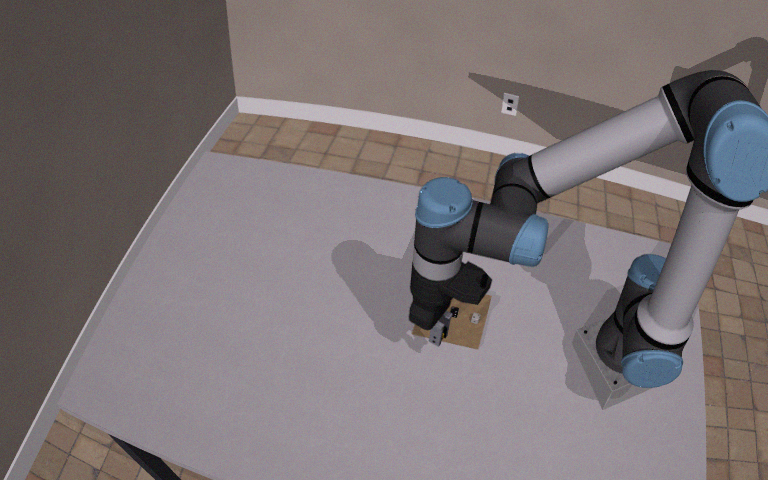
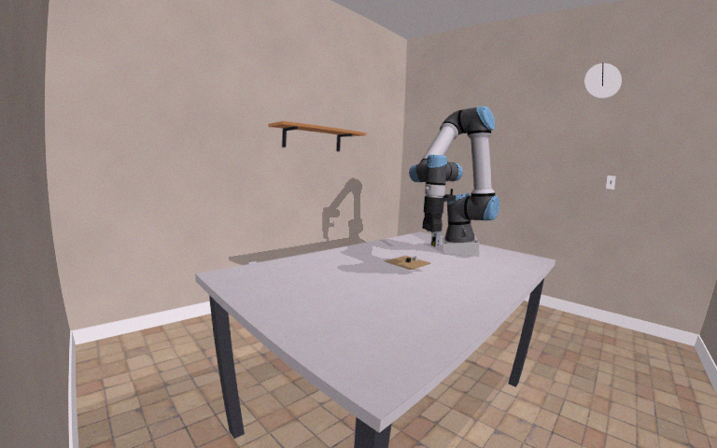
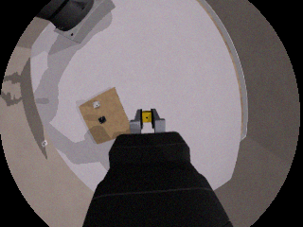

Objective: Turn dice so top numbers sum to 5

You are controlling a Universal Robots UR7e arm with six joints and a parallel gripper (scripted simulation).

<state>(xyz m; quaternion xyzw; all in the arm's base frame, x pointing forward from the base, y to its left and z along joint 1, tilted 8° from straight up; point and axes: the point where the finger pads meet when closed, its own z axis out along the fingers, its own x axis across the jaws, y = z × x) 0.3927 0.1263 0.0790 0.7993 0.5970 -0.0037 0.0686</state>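
The black die is 130 mm to the right of my hand, 110 mm below it and 10 mm behind it. Round my hand: mat 130 mm to the right, 120 mm below, 10 mm behind; white die 130 mm to the right, 110 mm below, 50 mm behind; yellow die 10 mm below.
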